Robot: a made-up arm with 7 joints. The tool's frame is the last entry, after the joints. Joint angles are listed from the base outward.
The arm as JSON. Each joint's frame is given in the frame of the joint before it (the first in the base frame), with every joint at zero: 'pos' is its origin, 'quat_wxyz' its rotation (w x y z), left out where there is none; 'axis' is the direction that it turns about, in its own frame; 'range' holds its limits. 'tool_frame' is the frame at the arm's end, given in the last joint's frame.
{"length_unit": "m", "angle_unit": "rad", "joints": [
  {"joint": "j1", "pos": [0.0, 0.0, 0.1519], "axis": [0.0, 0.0, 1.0], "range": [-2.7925, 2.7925]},
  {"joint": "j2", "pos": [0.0, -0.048, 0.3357], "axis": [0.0, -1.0, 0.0], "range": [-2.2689, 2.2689]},
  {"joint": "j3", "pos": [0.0, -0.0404, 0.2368], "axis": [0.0, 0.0, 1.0], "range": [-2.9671, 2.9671]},
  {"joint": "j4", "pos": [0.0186, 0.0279, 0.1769], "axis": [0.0, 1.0, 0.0], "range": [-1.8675, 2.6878]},
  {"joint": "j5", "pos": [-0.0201, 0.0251, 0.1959], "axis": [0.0, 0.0, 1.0], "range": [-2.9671, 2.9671]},
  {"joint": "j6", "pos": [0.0, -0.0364, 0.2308], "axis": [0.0, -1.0, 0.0], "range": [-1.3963, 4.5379]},
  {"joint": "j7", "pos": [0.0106, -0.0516, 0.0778], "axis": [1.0, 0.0, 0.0], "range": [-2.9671, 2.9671]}
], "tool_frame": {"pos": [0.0, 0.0, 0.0], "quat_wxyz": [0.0, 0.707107, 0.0, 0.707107]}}
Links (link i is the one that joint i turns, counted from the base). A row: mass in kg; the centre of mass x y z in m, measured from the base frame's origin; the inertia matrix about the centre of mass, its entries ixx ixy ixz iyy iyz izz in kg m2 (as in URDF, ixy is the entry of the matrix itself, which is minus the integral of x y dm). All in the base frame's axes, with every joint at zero. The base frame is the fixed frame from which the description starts. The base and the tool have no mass.
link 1: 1.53; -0.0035 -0.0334 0.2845; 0.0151 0 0 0.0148 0.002 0.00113
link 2: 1.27; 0.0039 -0.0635 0.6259; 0.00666 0 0 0.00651 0.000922 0.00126
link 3: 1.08; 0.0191 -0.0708 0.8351; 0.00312 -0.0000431 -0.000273 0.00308 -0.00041 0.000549
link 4: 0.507; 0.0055 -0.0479 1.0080; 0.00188 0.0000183 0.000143 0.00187 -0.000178 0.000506
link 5: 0.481; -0.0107 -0.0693 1.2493; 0.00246 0 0 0.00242 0.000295 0.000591
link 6: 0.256; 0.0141 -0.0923 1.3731; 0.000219 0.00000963 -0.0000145 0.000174 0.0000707 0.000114
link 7: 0.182; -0.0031 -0.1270 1.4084; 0.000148 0 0 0.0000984 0 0.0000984
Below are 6 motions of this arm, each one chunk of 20 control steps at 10 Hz.
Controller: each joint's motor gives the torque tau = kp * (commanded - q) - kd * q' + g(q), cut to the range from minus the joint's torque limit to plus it. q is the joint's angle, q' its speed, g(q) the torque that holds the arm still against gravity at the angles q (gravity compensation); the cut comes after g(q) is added. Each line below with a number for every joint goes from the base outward.
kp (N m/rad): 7 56 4.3 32 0.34 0.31 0.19
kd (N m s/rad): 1.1 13 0.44 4.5 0.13 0.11 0.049
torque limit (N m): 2 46 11 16 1.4 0.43 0.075
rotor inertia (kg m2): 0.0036 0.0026 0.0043 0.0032 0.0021 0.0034 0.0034
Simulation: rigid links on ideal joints. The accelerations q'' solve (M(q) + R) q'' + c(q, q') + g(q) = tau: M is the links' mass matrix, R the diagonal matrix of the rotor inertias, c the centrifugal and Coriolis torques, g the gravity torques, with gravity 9.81 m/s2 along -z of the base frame. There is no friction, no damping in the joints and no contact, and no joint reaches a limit. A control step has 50 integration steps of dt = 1/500 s. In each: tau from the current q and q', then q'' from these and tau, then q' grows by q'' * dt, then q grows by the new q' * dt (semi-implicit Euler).
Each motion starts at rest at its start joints. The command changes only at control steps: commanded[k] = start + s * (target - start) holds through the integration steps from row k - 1 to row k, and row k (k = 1, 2, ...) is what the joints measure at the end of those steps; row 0 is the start. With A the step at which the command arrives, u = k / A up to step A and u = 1 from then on. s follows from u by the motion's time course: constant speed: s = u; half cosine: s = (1 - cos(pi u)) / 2; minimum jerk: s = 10 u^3 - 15 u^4 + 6 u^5; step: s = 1 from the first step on.
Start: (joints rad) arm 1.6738 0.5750 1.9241 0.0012 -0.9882 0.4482 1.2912
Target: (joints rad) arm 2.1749 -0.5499 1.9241 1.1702 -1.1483 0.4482 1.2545
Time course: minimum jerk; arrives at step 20
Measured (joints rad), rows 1 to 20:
1: 1.6741 0.5747 1.9239 0.0019 -0.9890 0.4486 1.2912
2: 1.6759 0.5725 1.9230 0.0067 -0.9943 0.4514 1.2912
3: 1.6806 0.5654 1.9213 0.0199 -1.0068 0.4581 1.2910
4: 1.6896 0.5500 1.9195 0.0454 -1.0268 0.4684 1.2906
5: 1.7039 0.5234 1.9190 0.0854 -1.0520 0.4806 1.2898
6: 1.7250 0.4833 1.9208 0.1410 -1.0787 0.4923 1.2883
7: 1.7539 0.4289 1.9248 0.2113 -1.1031 0.5011 1.2862
8: 1.7920 0.3604 1.9303 0.2944 -1.1224 0.5055 1.2835
9: 1.8391 0.2790 1.9360 0.3871 -1.1350 0.5058 1.2802
10: 1.8924 0.1872 1.9405 0.4860 -1.1412 0.5036 1.2765
11: 1.9449 0.0885 1.9417 0.5879 -1.1427 0.5005 1.2727
12: 1.9892 -0.0126 1.9363 0.6906 -1.1402 0.4960 1.2690
13: 2.0245 -0.1118 1.9224 0.7908 -1.1322 0.4868 1.2655
14: 2.0542 -0.2057 1.9022 0.8840 -1.1179 0.4721 1.2625
15: 2.0804 -0.2912 1.8789 0.9662 -1.0982 0.4536 1.2600
16: 2.1039 -0.3655 1.8557 1.0349 -1.0754 0.4334 1.2580
17: 2.1244 -0.4265 1.8356 1.0884 -1.0516 0.4129 1.2567
18: 2.1415 -0.4732 1.8219 1.1264 -1.0294 0.3938 1.2559
19: 2.1546 -0.5060 1.8171 1.1501 -1.0117 0.3781 1.2554
20: 2.1633 -0.5268 1.8228 1.1623 -1.0022 0.3682 1.2553

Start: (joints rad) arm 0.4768 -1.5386 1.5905 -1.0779 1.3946 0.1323 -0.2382
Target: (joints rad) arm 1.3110 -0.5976 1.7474 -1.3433 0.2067 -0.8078 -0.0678
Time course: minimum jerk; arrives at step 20
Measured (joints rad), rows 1 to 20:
1: 0.4769 -1.5383 1.5910 -1.0781 1.3942 0.1322 -0.2382
2: 0.4778 -1.5360 1.5941 -1.0793 1.3909 0.1312 -0.2379
3: 0.4808 -1.5291 1.6020 -1.0827 1.3807 0.1285 -0.2371
4: 0.4873 -1.5150 1.6155 -1.0892 1.3598 0.1230 -0.2352
5: 0.4991 -1.4916 1.6334 -1.0995 1.3254 0.1129 -0.2318
6: 0.5184 -1.4572 1.6530 -1.1136 1.2771 0.0963 -0.2267
7: 0.5473 -1.4113 1.6714 -1.1311 1.2160 0.0707 -0.2196
8: 0.5882 -1.3542 1.6857 -1.1514 1.1451 0.0344 -0.2104
9: 0.6431 -1.2869 1.6941 -1.1735 1.0682 -0.0141 -0.1994
10: 0.7136 -1.2117 1.6964 -1.1962 0.9893 -0.0753 -0.1866
11: 0.7997 -1.1310 1.6938 -1.2184 0.9122 -0.1485 -0.1726
12: 0.9000 -1.0481 1.6891 -1.2392 0.8395 -0.2321 -0.1576
13: 1.0100 -0.9665 1.6862 -1.2580 0.7721 -0.3233 -0.1423
14: 1.1221 -0.8895 1.6892 -1.2743 0.7091 -0.4182 -0.1272
15: 1.2267 -0.8200 1.7011 -1.2884 0.6484 -0.5118 -0.1128
16: 1.3136 -0.7604 1.7224 -1.3005 0.5873 -0.5984 -0.0997
17: 1.3757 -0.7120 1.7498 -1.3108 0.5247 -0.6726 -0.0884
18: 1.4108 -0.6753 1.7770 -1.3194 0.4618 -0.7303 -0.0794
19: 1.4217 -0.6496 1.7969 -1.3264 0.4022 -0.7706 -0.0727
20: 1.4142 -0.6328 1.8050 -1.3317 0.3500 -0.7948 -0.0684

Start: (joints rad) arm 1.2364 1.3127 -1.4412 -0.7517 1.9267 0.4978 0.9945
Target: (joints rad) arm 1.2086 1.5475 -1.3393 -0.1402 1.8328 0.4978 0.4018
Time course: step
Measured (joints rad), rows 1 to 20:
1: 1.1403 1.3696 -1.4814 -0.4602 2.0375 0.4066 0.9030
2: 1.1041 1.4265 -1.4139 -0.2894 2.0497 0.3767 0.7401
3: 1.1082 1.4765 -1.3488 -0.2138 1.9755 0.4115 0.6048
4: 1.1287 1.5110 -1.3304 -0.1783 1.8957 0.4575 0.5137
5: 1.1573 1.5311 -1.3309 -0.1601 1.8390 0.4920 0.4586
6: 1.1889 1.5416 -1.3357 -0.1498 1.8069 0.5127 0.4281
7: 1.2198 1.5464 -1.3402 -0.1433 1.7932 0.5230 0.4125
8: 1.2475 1.5482 -1.3436 -0.1391 1.7907 0.5269 0.4054
9: 1.2702 1.5485 -1.3460 -0.1362 1.7937 0.5277 0.4026
10: 1.2866 1.5482 -1.3475 -0.1344 1.7986 0.5273 0.4019
11: 1.2962 1.5479 -1.3481 -0.1334 1.8035 0.5266 0.4019
12: 1.2991 1.5476 -1.3481 -0.1331 1.8078 0.5256 0.4022
13: 1.2957 1.5474 -1.3475 -0.1334 1.8112 0.5244 0.4024
14: 1.2869 1.5473 -1.3464 -0.1341 1.8141 0.5226 0.4025
15: 1.2739 1.5473 -1.3450 -0.1352 1.8166 0.5201 0.4025
16: 1.2579 1.5474 -1.3433 -0.1365 1.8191 0.5169 0.4024
17: 1.2403 1.5474 -1.3415 -0.1379 1.8217 0.5131 0.4022
18: 1.2224 1.5475 -1.3398 -0.1393 1.8244 0.5089 0.4020
19: 1.2055 1.5475 -1.3382 -0.1406 1.8271 0.5046 0.4018
20: 1.1906 1.5476 -1.3368 -0.1418 1.8299 0.5003 0.4017

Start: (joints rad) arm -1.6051 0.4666 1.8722 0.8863 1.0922 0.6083 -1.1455
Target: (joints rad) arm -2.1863 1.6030 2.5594 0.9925 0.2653 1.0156 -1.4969
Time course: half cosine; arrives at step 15
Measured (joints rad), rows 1 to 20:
1: -1.6059 0.4697 1.8703 0.8862 1.0860 0.6115 -1.1461
2: -1.6111 0.4821 1.8675 0.8862 1.0628 0.6246 -1.1488
3: -1.6259 0.5084 1.8708 0.8872 1.0188 0.6507 -1.1557
4: -1.6525 0.5517 1.8871 0.8901 0.9576 0.6878 -1.1678
5: -1.6896 0.6128 1.9219 0.8948 0.8844 0.7312 -1.1855
6: -1.7342 0.6908 1.9781 0.9011 0.8045 0.7751 -1.2085
7: -1.7832 0.7834 2.0559 0.9089 0.7220 0.8146 -1.2363
8: -1.8343 0.8875 2.1521 0.9182 0.6409 0.8456 -1.2680
9: -1.8861 0.9988 2.2595 0.9293 0.5660 0.8660 -1.3023
10: -1.9379 1.1125 2.3681 0.9421 0.5024 0.8756 -1.3379
11: -1.9887 1.2234 2.4667 0.9563 0.4547 0.8760 -1.3729
12: -2.0375 1.3261 2.5456 0.9706 0.4247 0.8703 -1.4056
13: -2.0834 1.4156 2.5997 0.9838 0.4113 0.8621 -1.4344
14: -2.1255 1.4877 2.6281 0.9945 0.4118 0.8540 -1.4580
15: -2.1623 1.5395 2.6335 1.0023 0.4230 0.8468 -1.4753
16: -2.1926 1.5718 2.6201 1.0060 0.4357 0.8446 -1.4862
17: -2.2161 1.5897 2.5944 1.0059 0.4373 0.8536 -1.4918
18: -2.2338 1.5981 2.5653 1.0034 0.4250 0.8738 -1.4940
19: -2.2463 1.6013 2.5399 1.0004 0.4038 0.9004 -1.4947
20: -2.2539 1.6018 2.5225 0.9977 0.3802 0.9277 -1.4946

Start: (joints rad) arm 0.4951 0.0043 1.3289 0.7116 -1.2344 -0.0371 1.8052
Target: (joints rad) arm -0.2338 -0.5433 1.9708 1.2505 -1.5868 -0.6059 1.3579
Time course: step
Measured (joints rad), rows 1 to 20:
1: 0.1841 -0.1586 1.8558 0.9631 -1.4764 -0.0462 1.7242
2: 0.0420 -0.2785 1.9863 1.1462 -1.5484 -0.1261 1.6028
3: -0.0565 -0.3683 1.9890 1.2119 -1.5727 -0.2216 1.5054
4: -0.1358 -0.4334 1.9395 1.2322 -1.5639 -0.3178 1.4395
5: -0.1969 -0.4790 1.8754 1.2391 -1.5297 -0.4114 1.3991
6: -0.2410 -0.5105 1.8234 1.2421 -1.4840 -0.4970 1.3762
7: -0.2703 -0.5314 1.7977 1.2438 -1.4420 -0.5688 1.3641
8: -0.2863 -0.5439 1.8013 1.2449 -1.4150 -0.6221 1.3580
9: -0.2893 -0.5501 1.8289 1.2456 -1.4081 -0.6546 1.3554
10: -0.2808 -0.5516 1.8716 1.2466 -1.4202 -0.6666 1.3546
11: -0.2644 -0.5500 1.9193 1.2480 -1.4471 -0.6618 1.3548
12: -0.2457 -0.5468 1.9632 1.2497 -1.4829 -0.6456 1.3555
13: -0.2301 -0.5434 1.9973 1.2512 -1.5218 -0.6245 1.3563
14: -0.2205 -0.5405 2.0184 1.2521 -1.5586 -0.6040 1.3572
15: -0.2173 -0.5388 2.0260 1.2522 -1.5888 -0.5882 1.3580
16: -0.2186 -0.5382 2.0221 1.2519 -1.6093 -0.5789 1.3585
17: -0.2222 -0.5385 2.0099 1.2514 -1.6190 -0.5760 1.3588
18: -0.2263 -0.5395 1.9936 1.2510 -1.6191 -0.5784 1.3588
19: -0.2302 -0.5409 1.9772 1.2507 -1.6123 -0.5844 1.3587
20: -0.2334 -0.5423 1.9637 1.2505 -1.6017 -0.5921 1.3584

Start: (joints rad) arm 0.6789 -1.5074 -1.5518 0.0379 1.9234 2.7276 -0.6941
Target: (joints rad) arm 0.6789 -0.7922 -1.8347 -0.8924 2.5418 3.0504 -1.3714
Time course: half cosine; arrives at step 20
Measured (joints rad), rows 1 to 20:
1: 0.6781 -1.5064 -1.5521 0.0351 1.9268 2.7288 -0.6948
2: 0.6753 -1.5024 -1.5541 0.0253 1.9380 2.7334 -0.6981
3: 0.6707 -1.4931 -1.5594 0.0064 1.9564 2.7419 -0.7058
4: 0.6645 -1.4772 -1.5691 -0.0221 1.9797 2.7531 -0.7193
5: 0.6576 -1.4541 -1.5830 -0.0601 2.0053 2.7656 -0.7393
6: 0.6509 -1.4238 -1.6005 -0.1069 2.0318 2.7785 -0.7659
7: 0.6453 -1.3867 -1.6206 -0.1614 2.0585 2.7913 -0.7989
8: 0.6414 -1.3438 -1.6420 -0.2226 2.0853 2.8042 -0.8375
9: 0.6401 -1.2960 -1.6638 -0.2887 2.1128 2.8173 -0.8810
10: 0.6418 -1.2447 -1.6853 -0.3584 2.1411 2.8311 -0.9282
11: 0.6467 -1.1911 -1.7057 -0.4299 2.1706 2.8459 -0.9780
12: 0.6548 -1.1366 -1.7245 -0.5014 2.2013 2.8618 -1.0292
13: 0.6656 -1.0826 -1.7413 -0.5713 2.2332 2.8789 -1.0806
14: 0.6785 -1.0305 -1.7558 -0.6378 2.2660 2.8971 -1.1308
15: 0.6923 -0.9814 -1.7679 -0.6993 2.2992 2.9162 -1.1786
16: 0.7056 -0.9366 -1.7775 -0.7541 2.3321 2.9356 -1.2229
17: 0.7172 -0.8972 -1.7848 -0.8007 2.3639 2.9548 -1.2625
18: 0.7258 -0.8640 -1.7900 -0.8381 2.3933 2.9730 -1.2964
19: 0.7306 -0.8378 -1.7935 -0.8651 2.4194 2.9893 -1.3238
20: 0.7315 -0.8192 -1.7956 -0.8812 2.4411 3.0031 -1.3439

